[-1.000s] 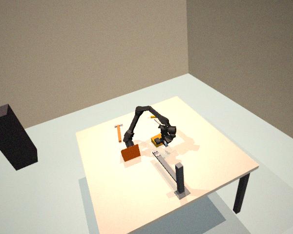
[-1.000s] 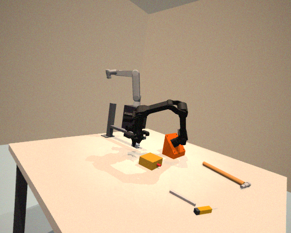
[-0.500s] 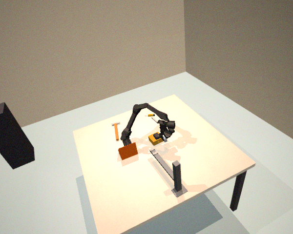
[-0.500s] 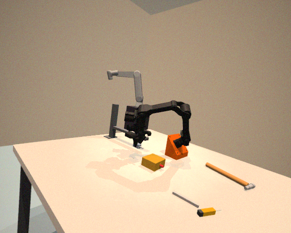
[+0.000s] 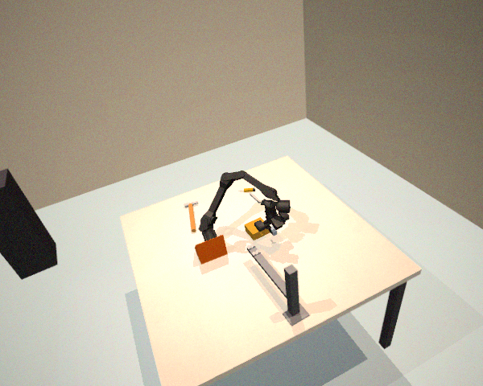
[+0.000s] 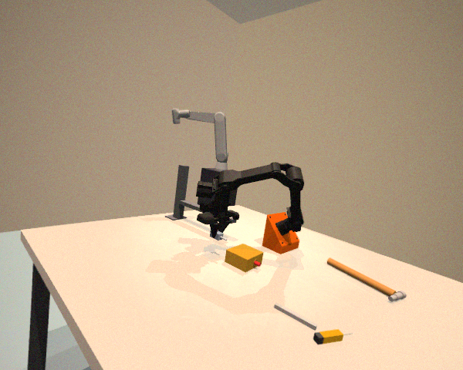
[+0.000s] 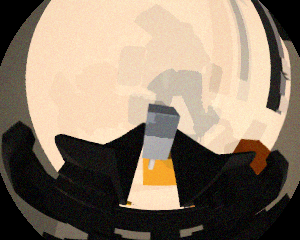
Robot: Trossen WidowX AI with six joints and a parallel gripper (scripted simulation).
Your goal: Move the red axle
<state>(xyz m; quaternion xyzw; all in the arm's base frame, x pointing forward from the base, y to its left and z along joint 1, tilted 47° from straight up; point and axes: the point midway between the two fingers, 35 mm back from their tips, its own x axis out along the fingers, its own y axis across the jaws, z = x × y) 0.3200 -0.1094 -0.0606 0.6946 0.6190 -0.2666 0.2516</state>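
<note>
My gripper tip is 4 cm past the yellow beam, 12 cm to the right of it and 5 cm above it. From my gripper tip the other things lie so: small grey block: 2 cm to the left, 1 cm above; then grey rod: 10 cm ahead, 41 cm to the left, 7 cm below; then yellow-handled tool: 10 cm ahead, 51 cm to the left, 6 cm below.
</note>
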